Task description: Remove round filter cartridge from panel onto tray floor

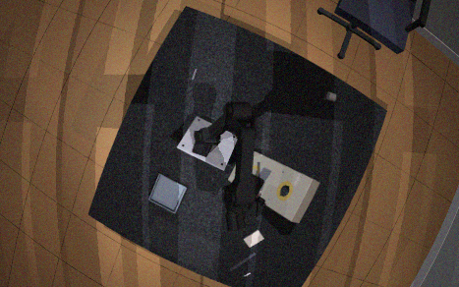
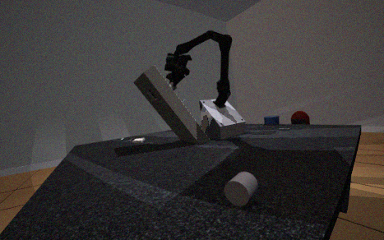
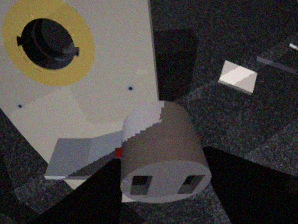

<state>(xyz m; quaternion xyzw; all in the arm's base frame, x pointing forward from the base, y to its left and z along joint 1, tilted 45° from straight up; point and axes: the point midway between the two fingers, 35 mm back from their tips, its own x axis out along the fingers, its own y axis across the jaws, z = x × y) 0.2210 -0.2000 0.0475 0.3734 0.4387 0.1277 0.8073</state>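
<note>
The grey square tray lies 350 mm behind my gripper tip, 160 mm to the right of it and 290 mm below it. The rest, counted from my gripper tip: small pale block: 130 mm ahead, 250 mm to the right, 300 mm below; then round filter cartridge: right at my gripper tip.
</note>
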